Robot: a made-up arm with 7 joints.
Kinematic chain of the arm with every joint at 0, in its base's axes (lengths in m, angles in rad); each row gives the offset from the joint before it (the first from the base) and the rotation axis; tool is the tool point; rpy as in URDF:
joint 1: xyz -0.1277 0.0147 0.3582 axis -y
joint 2: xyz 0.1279 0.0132 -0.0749 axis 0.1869 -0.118 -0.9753
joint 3: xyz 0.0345 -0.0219 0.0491 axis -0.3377 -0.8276 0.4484
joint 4: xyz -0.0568 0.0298 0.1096 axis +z
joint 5: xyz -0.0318 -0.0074 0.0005 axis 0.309 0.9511 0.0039
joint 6: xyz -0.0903 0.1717 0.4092 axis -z
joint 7: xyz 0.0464 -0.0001 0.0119 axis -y
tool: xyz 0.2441 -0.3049 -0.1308 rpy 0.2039 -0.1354 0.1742
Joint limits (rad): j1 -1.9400..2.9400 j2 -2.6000..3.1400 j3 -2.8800..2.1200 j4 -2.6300..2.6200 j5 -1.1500..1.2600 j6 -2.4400..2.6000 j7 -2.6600..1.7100
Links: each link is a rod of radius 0.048 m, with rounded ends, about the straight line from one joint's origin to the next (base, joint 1, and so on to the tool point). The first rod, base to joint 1, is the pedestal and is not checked.
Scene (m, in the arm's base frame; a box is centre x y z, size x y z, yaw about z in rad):
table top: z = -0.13
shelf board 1: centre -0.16 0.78 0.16 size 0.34 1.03 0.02 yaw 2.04
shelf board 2: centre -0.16 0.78 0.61 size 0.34 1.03 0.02 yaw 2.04
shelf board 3: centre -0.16 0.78 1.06 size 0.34 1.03 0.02 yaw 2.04
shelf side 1: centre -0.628 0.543 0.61 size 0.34 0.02 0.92 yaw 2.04
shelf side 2: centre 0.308 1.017 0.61 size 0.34 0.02 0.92 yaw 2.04
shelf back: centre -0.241 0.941 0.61 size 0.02 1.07 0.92 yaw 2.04
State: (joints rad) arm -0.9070 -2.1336 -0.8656 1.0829 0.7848 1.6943 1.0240
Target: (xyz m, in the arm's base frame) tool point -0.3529 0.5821 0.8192
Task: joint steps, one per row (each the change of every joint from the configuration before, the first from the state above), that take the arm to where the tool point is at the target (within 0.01 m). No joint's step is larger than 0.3 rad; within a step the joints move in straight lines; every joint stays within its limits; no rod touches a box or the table.
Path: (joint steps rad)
1: 0.0650 0.0211 0.2668 -0.1431 -0.0199 -0.1446 -0.2522
2: 0.0651 0.0210 0.2669 -0.1432 -0.0198 -0.1446 -0.2522
3: 0.0650 0.0211 0.2668 -0.1431 -0.0199 -0.1446 -0.2522
4: 0.0651 0.0211 0.2669 -0.1431 -0.0199 -0.1446 -0.2521
5: -0.1336 -0.1836 -0.1687 0.2886 0.1722 0.0806 0.2373
6: -0.1337 -0.1835 -0.1686 0.2887 0.1722 0.0805 0.2374
7: -0.1336 -0.1836 -0.1686 0.2887 0.1722 0.0806 0.2374
8: 0.0880 0.0003 -0.1655 -0.0390 -0.0551 0.1640 0.2147
9: 0.0879 0.0004 -0.1656 -0.0389 -0.0551 0.1639 0.2148

